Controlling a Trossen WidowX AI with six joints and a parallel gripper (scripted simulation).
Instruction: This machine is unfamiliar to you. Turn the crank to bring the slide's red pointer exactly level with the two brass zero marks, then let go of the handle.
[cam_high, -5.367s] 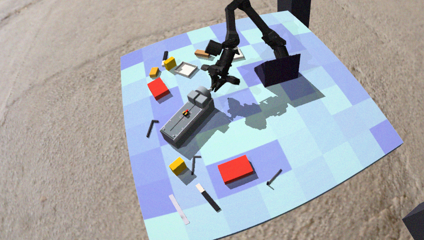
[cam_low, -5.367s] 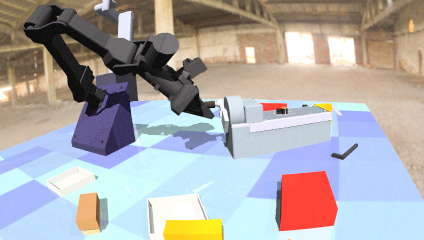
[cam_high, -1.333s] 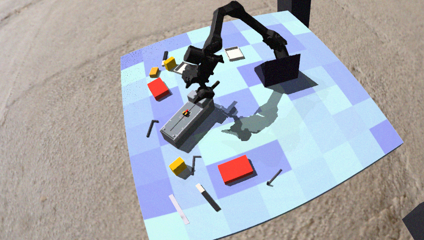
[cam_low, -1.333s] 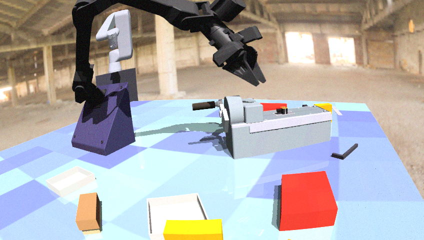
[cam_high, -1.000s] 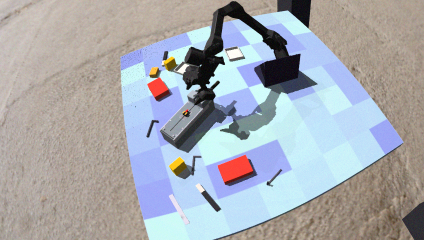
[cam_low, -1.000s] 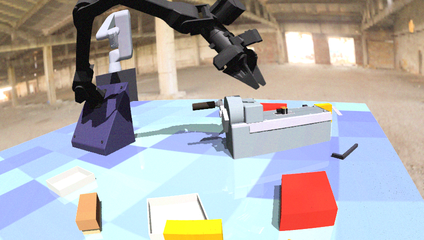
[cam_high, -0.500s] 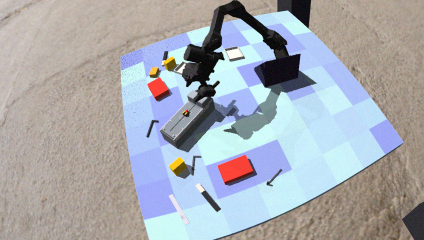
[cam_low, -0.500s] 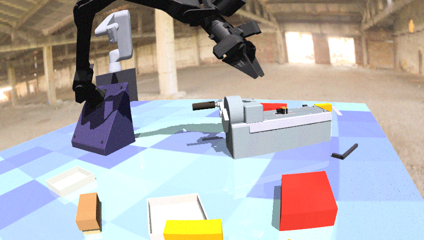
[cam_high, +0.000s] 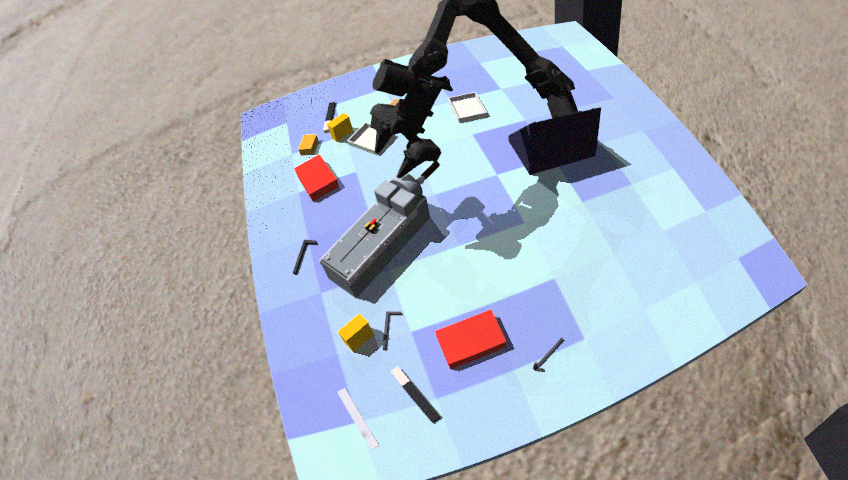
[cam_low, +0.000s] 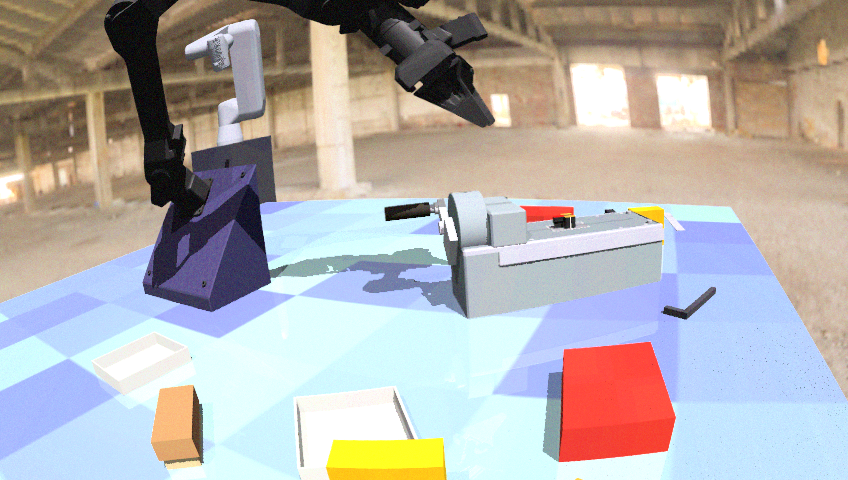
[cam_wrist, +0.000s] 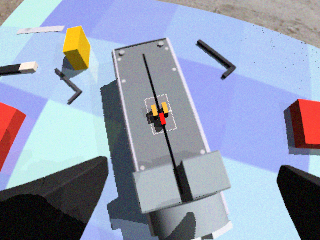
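My gripper tip is now 9 cm past the dark crank handle, 3 cm to the left of it and 9 cm above it. From my gripper tip the other things lie so: red pointer: 6 cm ahead, 4 cm to the left, 12 cm below; then tan block: 15 cm behind, 38 cm to the right, 19 cm below.
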